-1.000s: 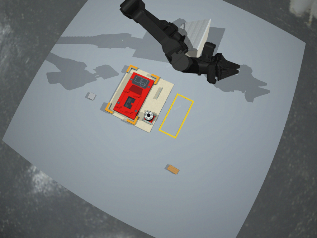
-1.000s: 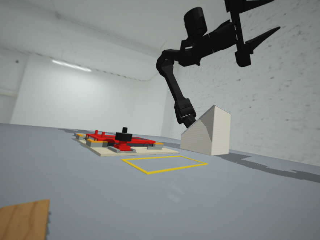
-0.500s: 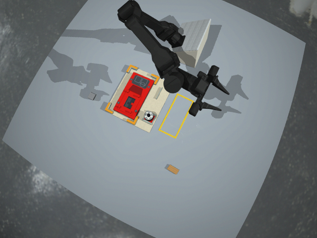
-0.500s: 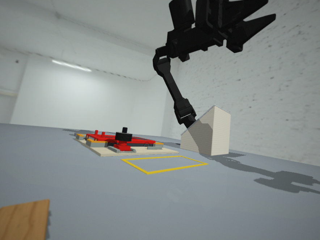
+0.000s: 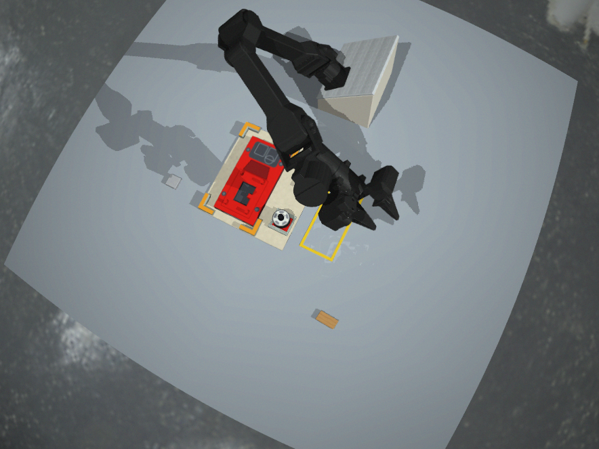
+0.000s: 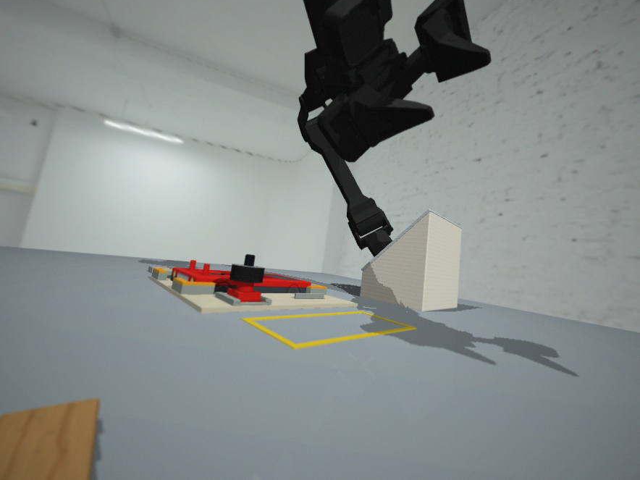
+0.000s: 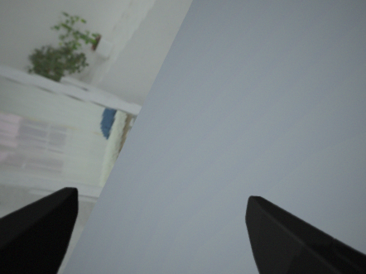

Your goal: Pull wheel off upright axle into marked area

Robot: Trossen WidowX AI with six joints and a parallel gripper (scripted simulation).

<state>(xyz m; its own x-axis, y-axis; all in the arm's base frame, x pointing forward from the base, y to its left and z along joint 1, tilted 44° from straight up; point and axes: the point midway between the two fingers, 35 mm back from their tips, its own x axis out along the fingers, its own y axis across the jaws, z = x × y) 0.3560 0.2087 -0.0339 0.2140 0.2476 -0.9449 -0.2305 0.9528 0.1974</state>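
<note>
The black wheel is 10 mm ahead of my gripper tip, 220 mm to the right of it and 180 mm below it. Round my gripper tip: wooden block (200 mm ahead, 50 mm to the right, 220 mm below); then upright axle (10 mm ahead, 230 mm to the right, 190 mm below).
</note>
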